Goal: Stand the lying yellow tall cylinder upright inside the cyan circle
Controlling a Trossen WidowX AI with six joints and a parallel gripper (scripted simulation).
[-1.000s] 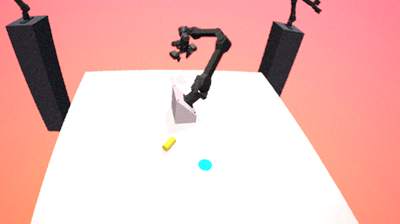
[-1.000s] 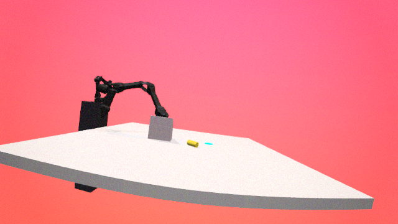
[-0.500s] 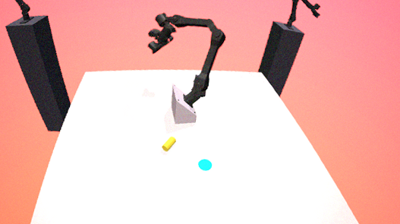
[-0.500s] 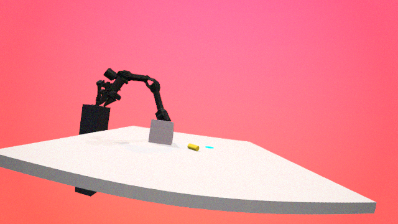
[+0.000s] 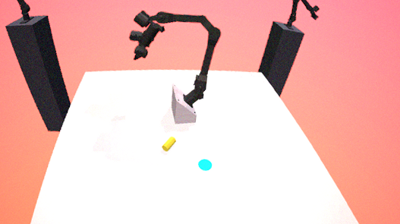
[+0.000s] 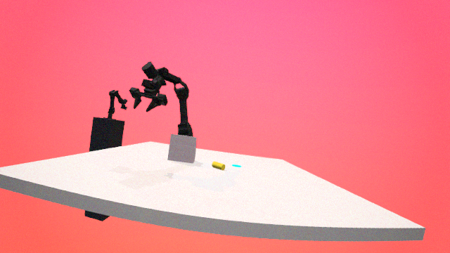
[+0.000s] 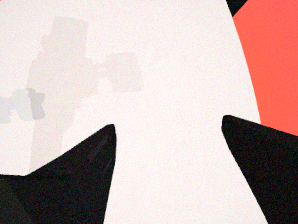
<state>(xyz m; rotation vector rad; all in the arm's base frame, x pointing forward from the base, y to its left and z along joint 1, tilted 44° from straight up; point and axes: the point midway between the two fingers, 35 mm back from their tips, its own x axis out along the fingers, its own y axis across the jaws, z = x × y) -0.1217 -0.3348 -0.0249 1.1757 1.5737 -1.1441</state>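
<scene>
My gripper tip is now 380 mm short of the yellow cylinder, 190 mm to the right of it and 230 mm above it. Round my gripper tip: cyan circle: 480 mm ahead, 340 mm to the left, 250 mm below.
</scene>
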